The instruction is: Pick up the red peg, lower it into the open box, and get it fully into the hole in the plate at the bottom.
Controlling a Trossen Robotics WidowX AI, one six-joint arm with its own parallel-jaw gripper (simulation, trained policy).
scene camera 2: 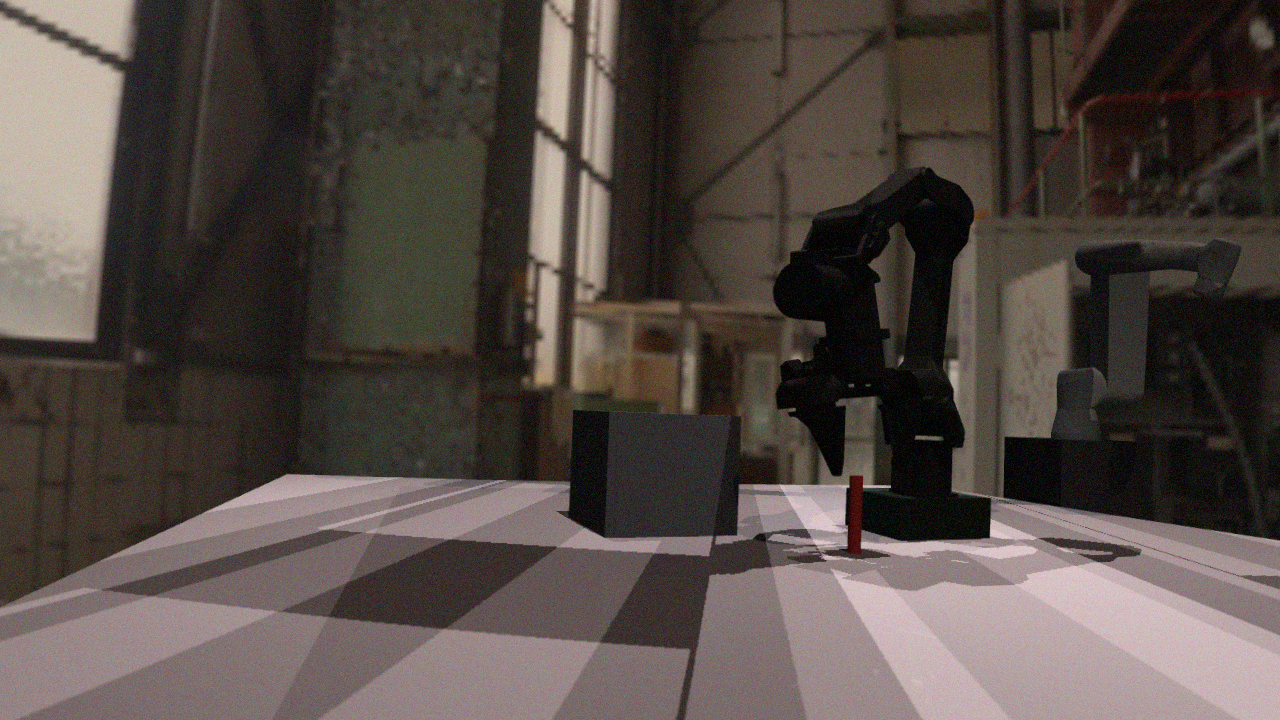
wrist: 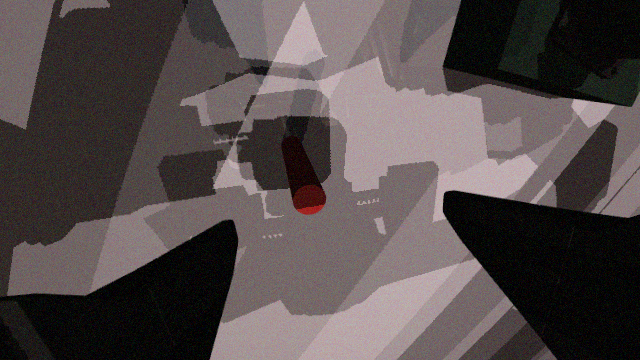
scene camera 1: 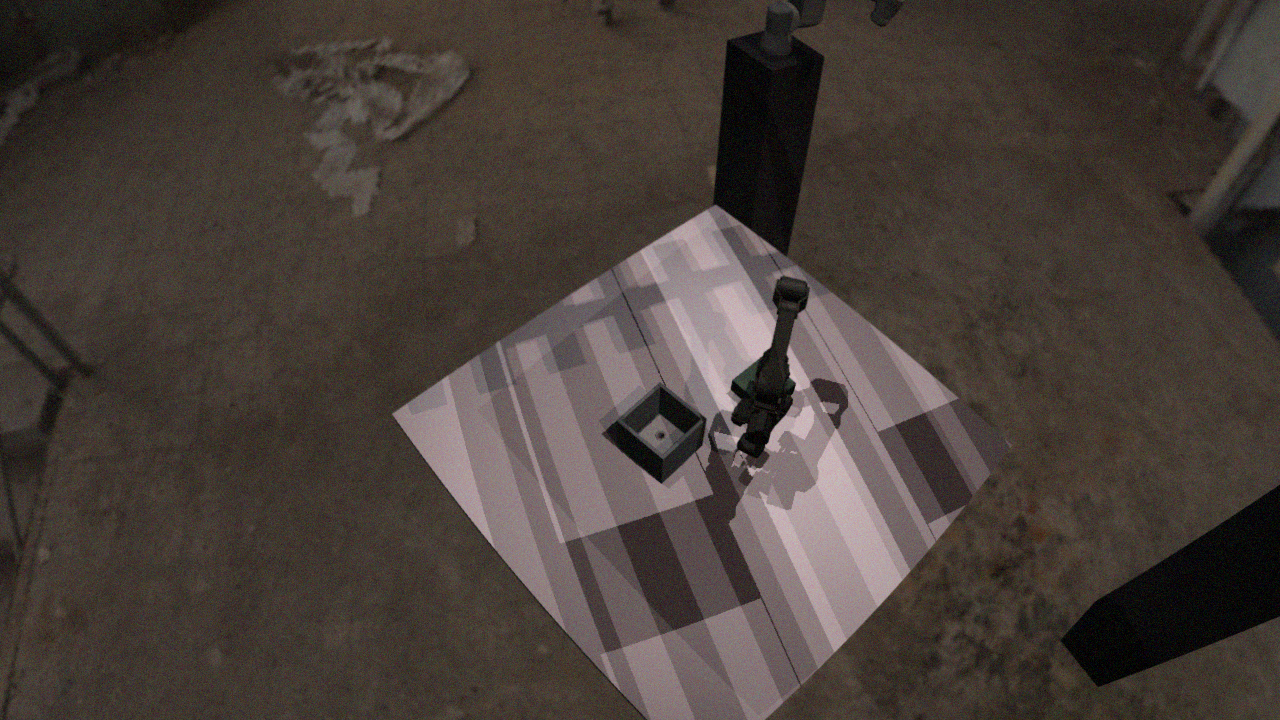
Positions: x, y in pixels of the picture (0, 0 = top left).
Labels:
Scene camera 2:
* my gripper: 870, 471
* red peg: 855, 508
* dark box: 633, 474
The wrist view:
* my gripper: 342, 215
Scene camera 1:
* my gripper: 765, 438
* dark box: 660, 400

